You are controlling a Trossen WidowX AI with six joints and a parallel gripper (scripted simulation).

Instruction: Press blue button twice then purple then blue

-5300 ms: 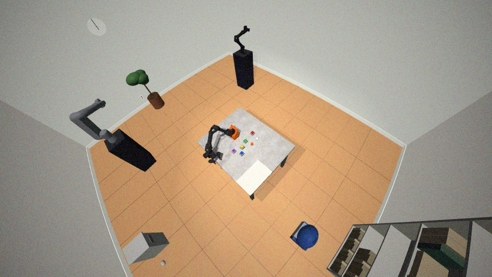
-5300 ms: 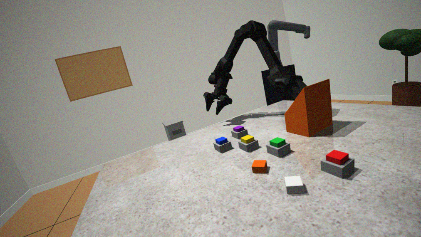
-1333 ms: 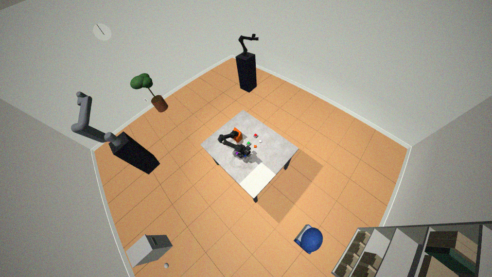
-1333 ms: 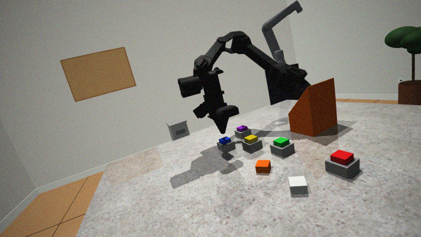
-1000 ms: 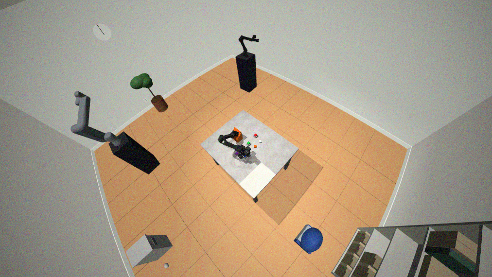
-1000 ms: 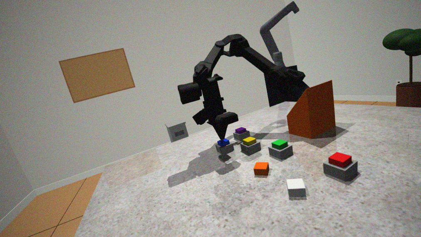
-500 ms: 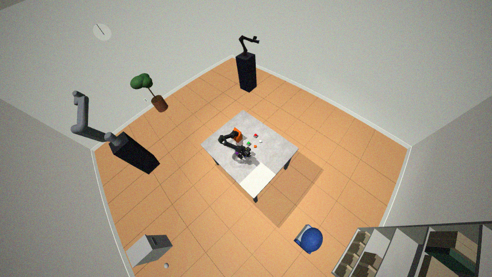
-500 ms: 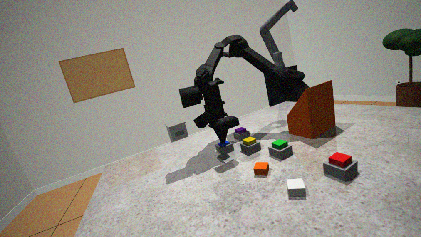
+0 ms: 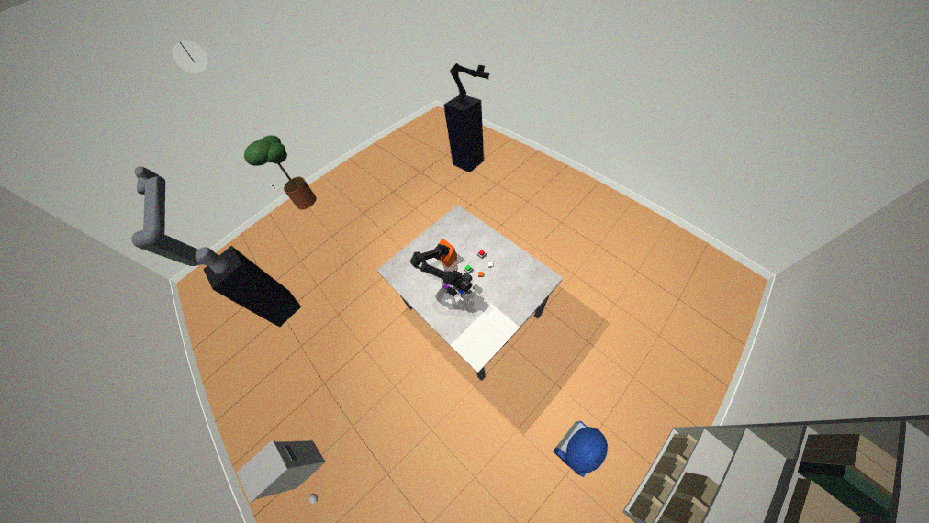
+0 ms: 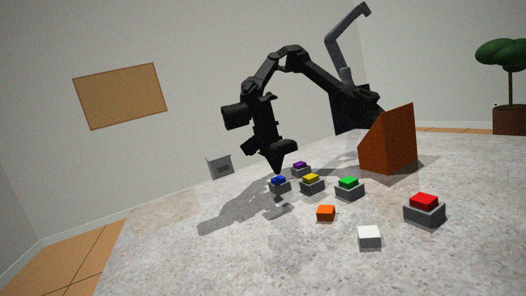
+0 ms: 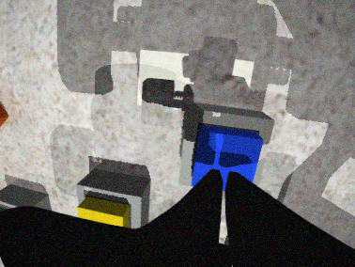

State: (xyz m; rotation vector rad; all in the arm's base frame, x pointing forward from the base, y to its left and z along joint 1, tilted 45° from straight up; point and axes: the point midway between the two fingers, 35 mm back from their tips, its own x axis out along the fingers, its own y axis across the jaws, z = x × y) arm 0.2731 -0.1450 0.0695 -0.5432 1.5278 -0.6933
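The blue button lies 20 mm below my gripper tip. Also, from my gripper tip: yellow button (70 mm to the left, 60 mm behind, 20 mm below); then purple button (110 mm behind, 40 mm to the right, 20 mm below); then green button (170 mm to the left, 90 mm behind, 20 mm below).
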